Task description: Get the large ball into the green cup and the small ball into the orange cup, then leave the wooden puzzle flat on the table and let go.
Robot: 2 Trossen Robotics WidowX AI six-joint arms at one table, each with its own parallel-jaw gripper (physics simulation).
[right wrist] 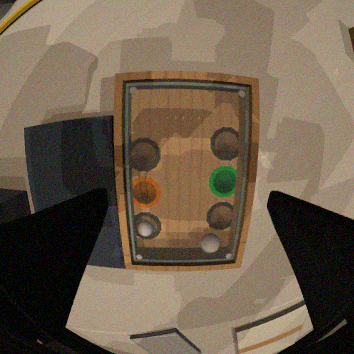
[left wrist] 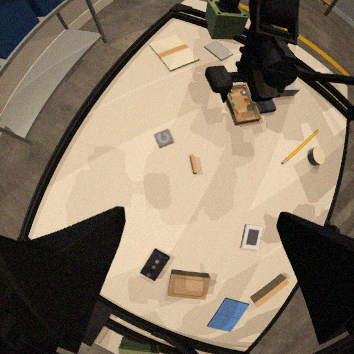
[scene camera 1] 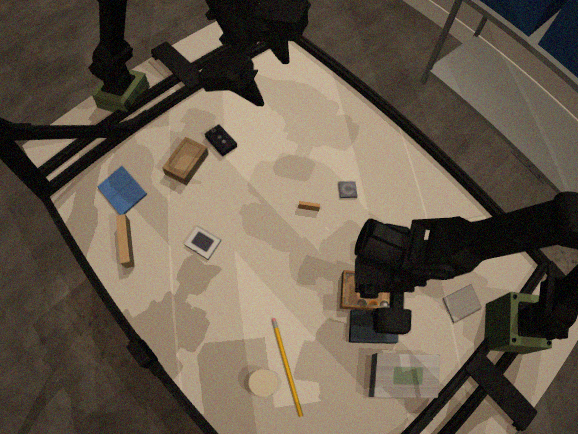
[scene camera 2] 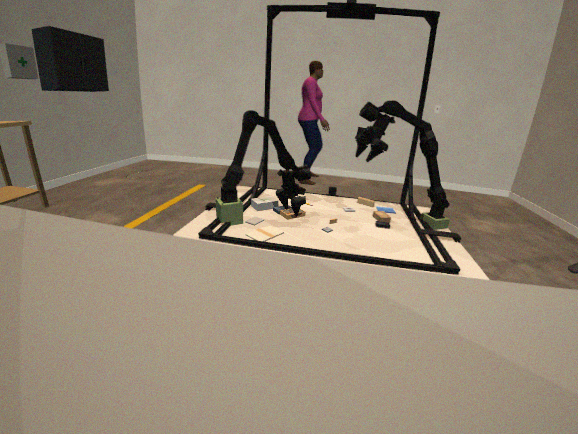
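Pixels of known places: left gripper, fingertip midpoint: [left wrist: 205, 218] [scene camera 1: 274, 83] [scene camera 2: 361, 159]; right gripper, fingertip midpoint: [right wrist: 190, 198] [left wrist: 239, 98] [scene camera 2: 291, 212]; left arm's base, origin of the base link: [scene camera 1: 118, 83] [scene camera 2: 435, 215]; right arm's base, origin of the base link: [left wrist: 227, 7] [scene camera 1: 532, 320] [scene camera 2: 228, 200].
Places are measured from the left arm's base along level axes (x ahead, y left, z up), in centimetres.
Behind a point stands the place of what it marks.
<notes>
The wooden puzzle [scene camera 1: 344, 290] {x 63.4, y -26.4, z -2.9 cm} [left wrist: 249, 121] {x 63.1, y -26.6, z -4.2 cm} [right wrist: 253, 125] {x 64.5, y -22.4, z -3.0 cm} lies flat on the table, partly hidden by the right arm in scene camera 1. In the right wrist view, the small ball [right wrist: 145, 228] {x 71.6, y -26.1, z -4.1 cm} sits in a plain dark cup beside the orange cup [right wrist: 146, 191] {x 69.0, y -26.4, z -3.2 cm}. The large ball [right wrist: 210, 243] {x 71.3, y -22.2, z -3.7 cm} lies on the puzzle floor near the lower right corner, outside the cups. The green cup [right wrist: 223, 181] {x 67.5, y -22.9, z -3.2 cm} and orange cup hold no ball. My right gripper [right wrist: 190, 198] {x 68.9, y -24.2, z -3.6 cm} is open above the puzzle, fingers on either side, holding nothing. My left gripper [scene camera 1: 274, 83] {x 43.0, y -10.1, z 25.7 cm} [scene camera 2: 363, 157] {x 43.0, y -10.1, z 25.7 cm} [left wrist: 205, 218] {x 43.0, y -10.1, z 25.7 cm} is open and empty, high above the table.
A dark blue box [scene camera 1: 364, 326] {x 69.1, y -31.5, z -3.5 cm} [right wrist: 65, 155] {x 68.5, y -31.3, z -3.5 cm} lies right beside the puzzle. A grey case [scene camera 1: 405, 375] {x 78.7, y -38.3, z -1.1 cm}, a pencil [scene camera 1: 287, 367] {x 58.6, y -43.0, z -4.5 cm}, a round disc [scene camera 1: 263, 382] {x 55.6, y -47.2, z -2.5 cm} and a grey square [scene camera 1: 462, 303] {x 87.6, y -20.8, z -4.6 cm} lie near it. A small wooden block [scene camera 1: 309, 206] {x 52.0, y -12.6, z -3.5 cm} [left wrist: 193, 164] {x 51.5, y -12.3, z -3.1 cm} lies mid-table.
</notes>
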